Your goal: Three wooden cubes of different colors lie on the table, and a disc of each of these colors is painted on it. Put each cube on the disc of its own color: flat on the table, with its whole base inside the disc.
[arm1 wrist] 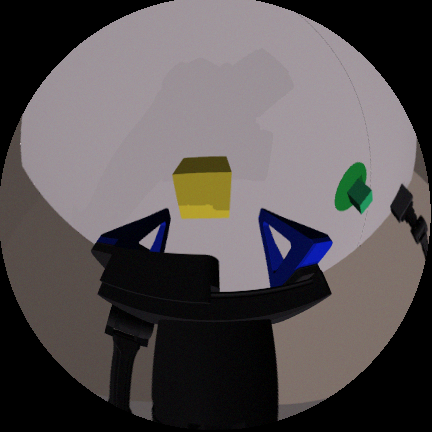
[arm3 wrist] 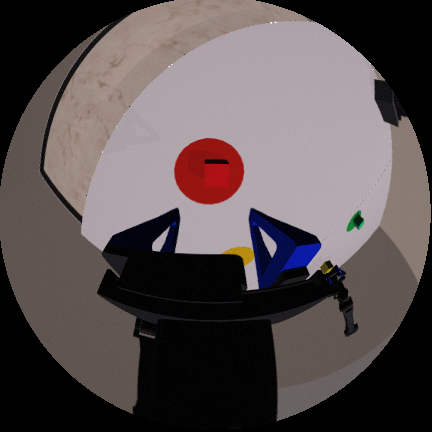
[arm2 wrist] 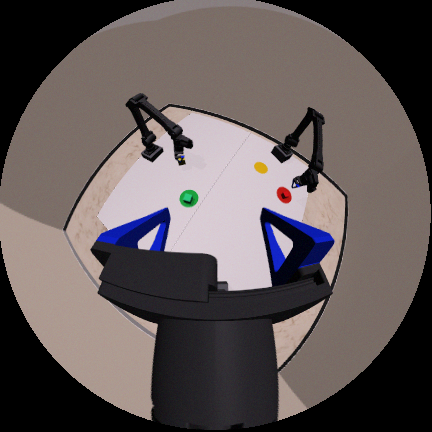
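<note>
The yellow cube (arm1 wrist: 205, 195) (arm2 wrist: 181, 161) (arm3 wrist: 327, 267) is just ahead of and partly between the fingertips of my arm1 gripper (arm1 wrist: 215, 213), which is open. Whether it touches a finger cannot be told. The green cube (arm1 wrist: 359, 194) (arm2 wrist: 188, 198) (arm3 wrist: 358, 220) stands on the green disc (arm1 wrist: 343, 194) (arm2 wrist: 195, 202) (arm3 wrist: 351, 225). The red cube (arm3 wrist: 217, 175) (arm2 wrist: 284, 195) stands on the red disc (arm3 wrist: 189, 182) (arm2 wrist: 280, 191). The yellow disc (arm2 wrist: 260, 167) (arm3 wrist: 240, 254) bears no cube. My arm3 gripper (arm3 wrist: 214, 213) is open near the red disc. My arm2 gripper (arm2 wrist: 215, 213) is open, high above the table.
Arm1's base (arm2 wrist: 152, 152) and arm3's base (arm2 wrist: 282, 153) stand at the far side of the table in the arm2 wrist view. Another arm's black base (arm1 wrist: 401, 202) (arm3 wrist: 386, 101) shows at the right. A marbled border (arm2 wrist: 82, 215) (arm3 wrist: 92, 95) with a dark edge surrounds the white surface.
</note>
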